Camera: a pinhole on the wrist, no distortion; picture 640 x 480 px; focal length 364.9 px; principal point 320.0 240.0 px. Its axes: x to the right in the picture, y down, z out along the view. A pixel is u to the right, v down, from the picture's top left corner.
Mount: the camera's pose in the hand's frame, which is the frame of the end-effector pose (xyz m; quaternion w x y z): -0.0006 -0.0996 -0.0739 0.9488 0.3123 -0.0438 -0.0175
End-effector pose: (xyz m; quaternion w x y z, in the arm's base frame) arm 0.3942 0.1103 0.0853 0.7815 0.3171 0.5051 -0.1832
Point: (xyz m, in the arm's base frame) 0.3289 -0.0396 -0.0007
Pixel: 487 247
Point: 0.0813 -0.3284 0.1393
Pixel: 174 43
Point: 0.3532 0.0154 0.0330
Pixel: 478 458
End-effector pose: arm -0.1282 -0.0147 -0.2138 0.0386 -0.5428 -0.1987 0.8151
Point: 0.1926 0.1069 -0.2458
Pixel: behind the camera
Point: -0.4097 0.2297 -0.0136
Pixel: 363 239
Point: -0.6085 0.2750 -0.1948
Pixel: 559 286
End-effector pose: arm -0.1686 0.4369 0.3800 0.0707 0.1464 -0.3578 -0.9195
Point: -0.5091 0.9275 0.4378
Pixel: 485 330
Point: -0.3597 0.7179 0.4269
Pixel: 476 405
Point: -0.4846 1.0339 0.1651
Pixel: 482 146
